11 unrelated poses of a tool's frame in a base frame.
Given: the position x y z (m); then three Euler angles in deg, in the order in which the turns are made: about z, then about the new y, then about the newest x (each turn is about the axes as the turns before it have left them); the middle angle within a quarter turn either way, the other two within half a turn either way.
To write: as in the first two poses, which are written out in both.
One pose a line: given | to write
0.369, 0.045, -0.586, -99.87, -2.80, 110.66 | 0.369, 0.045, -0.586, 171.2, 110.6, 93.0
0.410, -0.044, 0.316, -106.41, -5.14, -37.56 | 0.410, -0.044, 0.316, -9.8, 37.9, -98.4
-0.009, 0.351, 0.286, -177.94, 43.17, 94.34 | -0.009, 0.351, 0.286, 89.1, 93.2, 46.7
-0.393, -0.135, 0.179, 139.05, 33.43, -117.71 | -0.393, -0.135, 0.179, -114.8, 112.8, -53.3
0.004, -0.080, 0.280, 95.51, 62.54, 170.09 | 0.004, -0.080, 0.280, -73.4, 117.0, 5.1
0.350, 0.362, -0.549, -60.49, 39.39, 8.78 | 0.350, 0.362, -0.549, -74.2, 40.2, 10.5
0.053, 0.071, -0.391, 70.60, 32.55, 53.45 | 0.053, 0.071, -0.391, 2.3, 59.9, 51.5
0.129, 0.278, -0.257, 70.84, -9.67, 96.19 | 0.129, 0.278, -0.257, -18.1, 96.1, 99.7
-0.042, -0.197, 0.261, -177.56, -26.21, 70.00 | -0.042, -0.197, 0.261, 83.3, 72.1, 117.6
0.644, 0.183, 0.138, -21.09, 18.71, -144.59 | 0.644, 0.183, 0.138, 93.2, 140.5, -59.7
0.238, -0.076, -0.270, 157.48, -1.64, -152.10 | 0.238, -0.076, -0.270, -115.6, 152.1, -93.5
